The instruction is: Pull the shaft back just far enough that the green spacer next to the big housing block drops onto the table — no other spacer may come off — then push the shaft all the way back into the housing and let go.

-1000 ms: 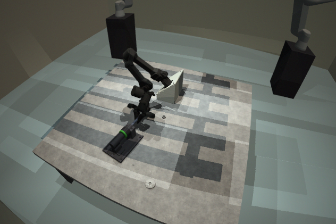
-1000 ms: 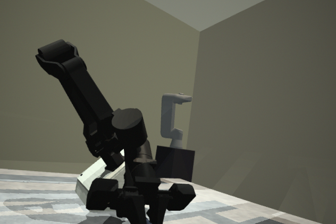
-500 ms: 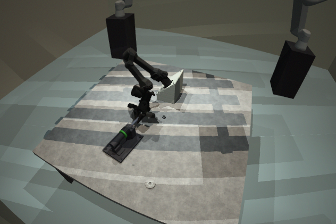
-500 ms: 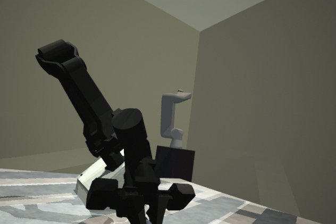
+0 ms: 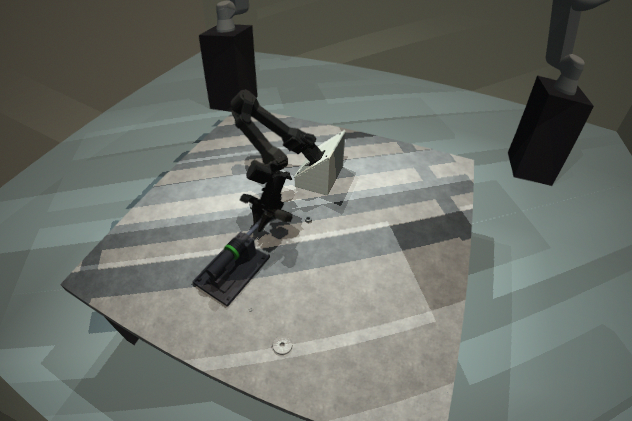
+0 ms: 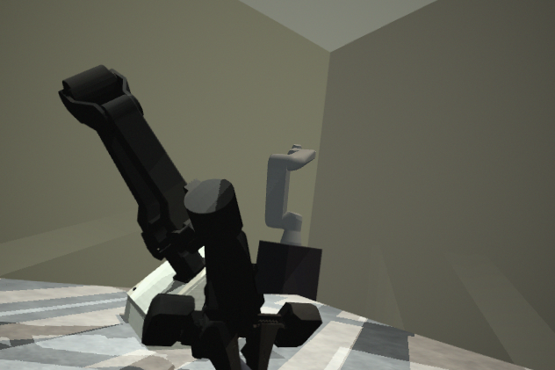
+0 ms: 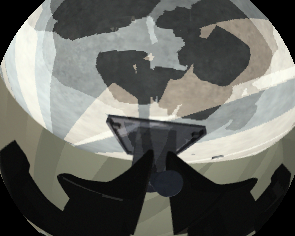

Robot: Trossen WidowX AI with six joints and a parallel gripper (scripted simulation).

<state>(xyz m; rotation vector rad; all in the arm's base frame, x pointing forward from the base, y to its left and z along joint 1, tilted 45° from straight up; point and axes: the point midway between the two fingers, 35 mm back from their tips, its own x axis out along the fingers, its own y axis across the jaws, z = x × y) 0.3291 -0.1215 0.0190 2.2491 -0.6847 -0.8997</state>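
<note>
Now: the blue-grey shaft 60 mm ahead of my gripper tip, 20 mm above it and 10 mm to the right of it. From my gripper tip the other things lie so: green spacer: 130 mm ahead, 30 mm to the right, 20 mm above.
</note>
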